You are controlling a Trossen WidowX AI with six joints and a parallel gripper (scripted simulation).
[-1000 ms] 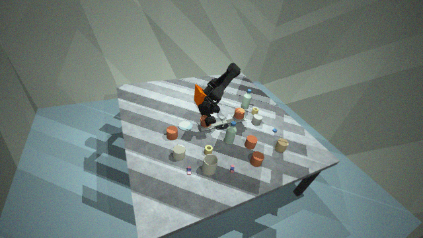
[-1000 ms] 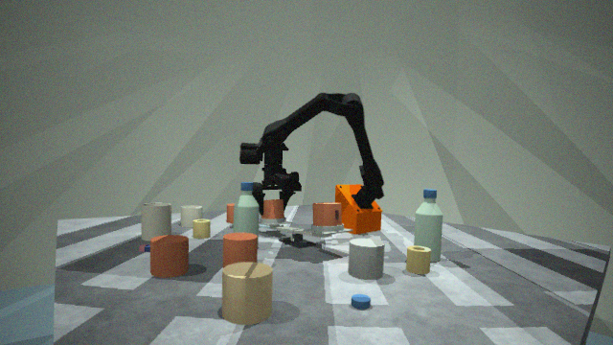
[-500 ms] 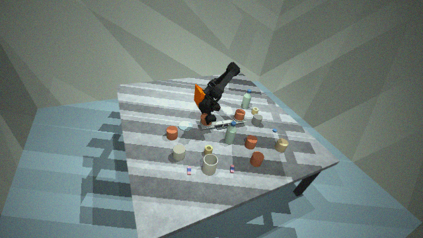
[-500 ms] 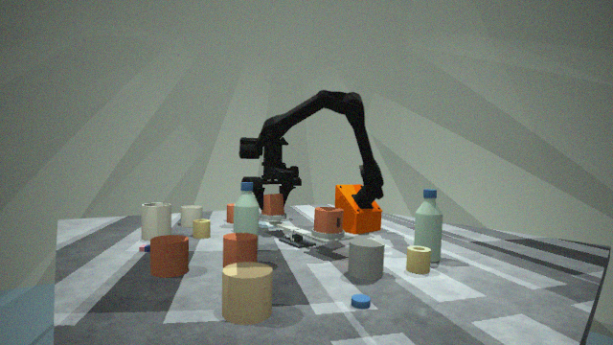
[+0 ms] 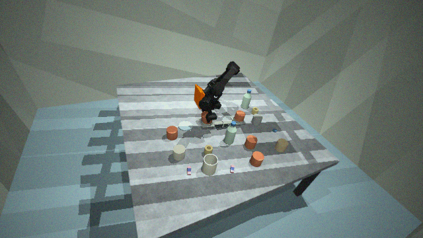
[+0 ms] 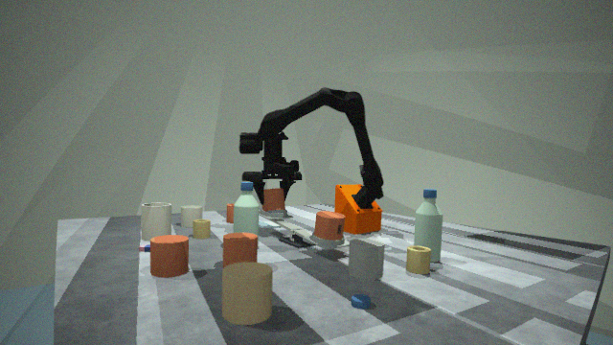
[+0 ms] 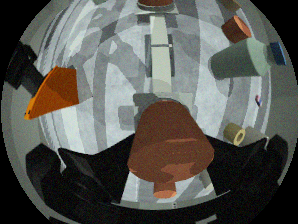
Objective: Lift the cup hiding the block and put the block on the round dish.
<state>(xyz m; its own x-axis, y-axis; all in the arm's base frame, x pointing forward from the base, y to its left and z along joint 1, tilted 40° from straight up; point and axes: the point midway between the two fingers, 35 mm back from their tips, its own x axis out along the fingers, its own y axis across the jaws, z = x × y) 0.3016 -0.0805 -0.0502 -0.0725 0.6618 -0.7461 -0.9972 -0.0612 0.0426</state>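
My gripper tip is now 10 mm to the right of the small grey block and 20 mm above it. From my gripper tip the other things lie so: grey cylinder (20 mm ahead, 430 mm to the left, 60 mm below); pale blue round dish (60 mm behind, 130 mm to the right, 90 mm below); blue cap (130 mm ahead, 520 mm to the left, 90 mm below).
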